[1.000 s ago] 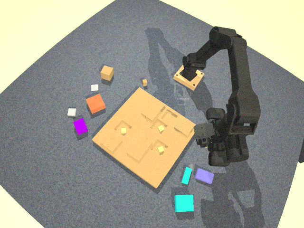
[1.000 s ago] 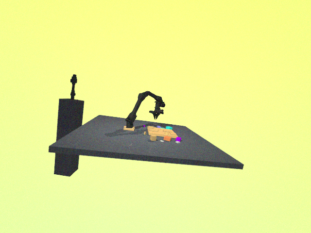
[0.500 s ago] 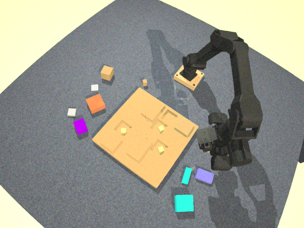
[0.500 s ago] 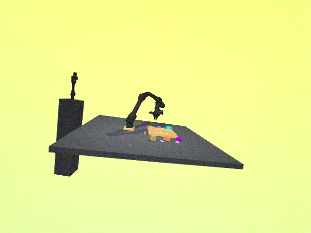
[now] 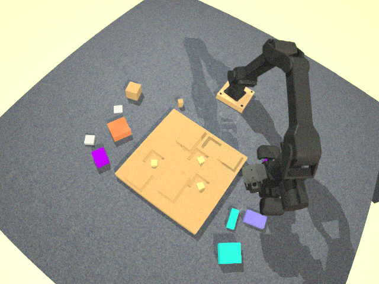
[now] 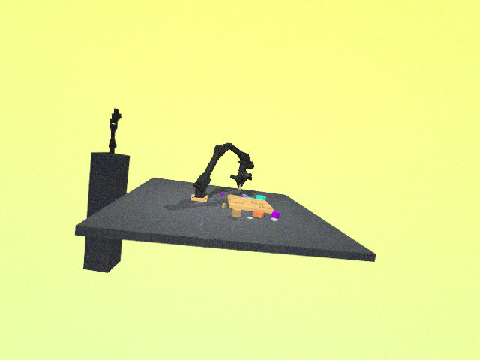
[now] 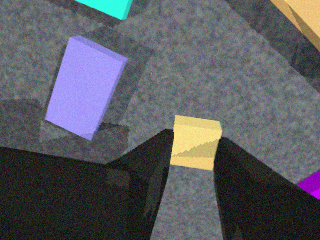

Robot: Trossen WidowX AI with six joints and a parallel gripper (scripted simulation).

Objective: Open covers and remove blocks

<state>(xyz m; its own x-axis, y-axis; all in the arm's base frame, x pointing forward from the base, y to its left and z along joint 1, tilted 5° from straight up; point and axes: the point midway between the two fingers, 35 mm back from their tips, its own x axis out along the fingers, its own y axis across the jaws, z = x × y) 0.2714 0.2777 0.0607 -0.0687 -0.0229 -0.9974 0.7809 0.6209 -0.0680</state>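
My gripper tip is 6 cm short of the lilac block, 5 cm to the right of it and 7 cm above it. From my gripper tip the other things lie so: cyan cube (19 cm ahead, 5 cm to the left, 6 cm below); magenta cube (13 cm behind, 3 cm to the right, 7 cm below); cyan bar (10 cm ahead, 7 cm below).
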